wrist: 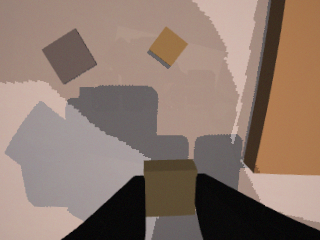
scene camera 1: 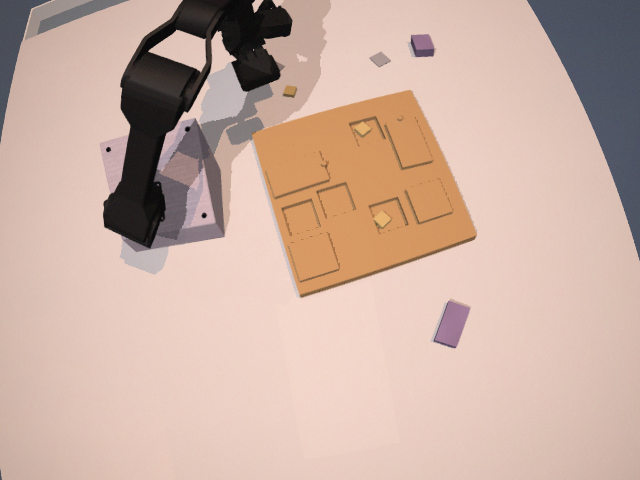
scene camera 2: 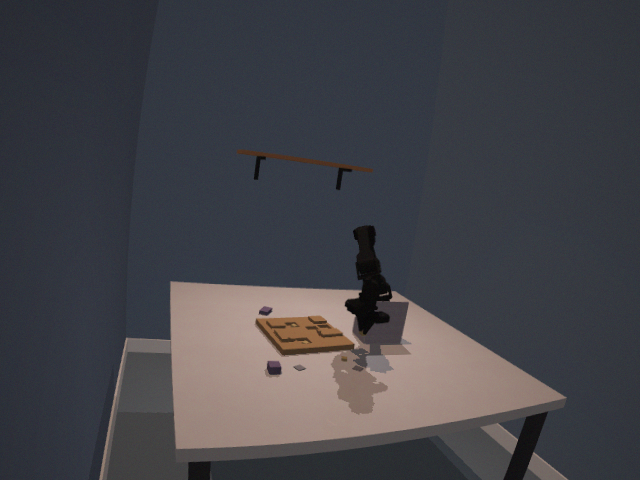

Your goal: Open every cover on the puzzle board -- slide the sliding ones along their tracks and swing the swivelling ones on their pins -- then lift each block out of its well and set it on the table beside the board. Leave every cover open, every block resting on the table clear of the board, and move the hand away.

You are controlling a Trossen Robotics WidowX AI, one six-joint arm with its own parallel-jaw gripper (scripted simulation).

Path:
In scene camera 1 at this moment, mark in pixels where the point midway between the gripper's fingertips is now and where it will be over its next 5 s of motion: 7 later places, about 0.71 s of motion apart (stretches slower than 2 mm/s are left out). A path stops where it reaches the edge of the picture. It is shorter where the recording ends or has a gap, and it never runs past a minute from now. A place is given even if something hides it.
My gripper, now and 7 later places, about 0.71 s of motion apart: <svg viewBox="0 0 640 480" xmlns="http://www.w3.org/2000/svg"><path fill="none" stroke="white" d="M251 71L255 80L258 91L258 100L254 89L269 77L320 86L361 108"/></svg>

